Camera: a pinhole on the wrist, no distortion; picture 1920 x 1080 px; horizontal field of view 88.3 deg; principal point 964.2 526.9 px. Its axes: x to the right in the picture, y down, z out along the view. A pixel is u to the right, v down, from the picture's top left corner.
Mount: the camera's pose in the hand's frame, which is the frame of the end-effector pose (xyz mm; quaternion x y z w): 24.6 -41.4 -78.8 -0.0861 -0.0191 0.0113 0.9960
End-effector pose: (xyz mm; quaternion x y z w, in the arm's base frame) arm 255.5 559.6 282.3 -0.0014 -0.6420 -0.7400 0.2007
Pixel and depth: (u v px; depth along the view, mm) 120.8 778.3 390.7
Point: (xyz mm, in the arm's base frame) 518.6 907.9 355.2
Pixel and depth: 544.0 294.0 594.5
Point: 325.9 1136.8 229.4
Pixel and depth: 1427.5 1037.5 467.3
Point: 48.6 798.3 668.1
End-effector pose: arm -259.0 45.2 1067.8 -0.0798 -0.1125 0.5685 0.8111
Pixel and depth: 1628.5 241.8 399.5
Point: -189.4 280.8 1444.8
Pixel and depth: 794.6 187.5 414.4
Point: -273.0 -49.2 1428.9
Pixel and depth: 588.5 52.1 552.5
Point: -269.7 -216.8 1588.2
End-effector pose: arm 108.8 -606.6 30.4 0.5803 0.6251 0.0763 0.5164
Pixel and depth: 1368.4 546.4 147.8
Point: 167.8 -581.2 -52.8
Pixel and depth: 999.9 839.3 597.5
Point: 623.3 -754.5 -25.5
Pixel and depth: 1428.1 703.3 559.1
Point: 606.6 -579.3 -216.2
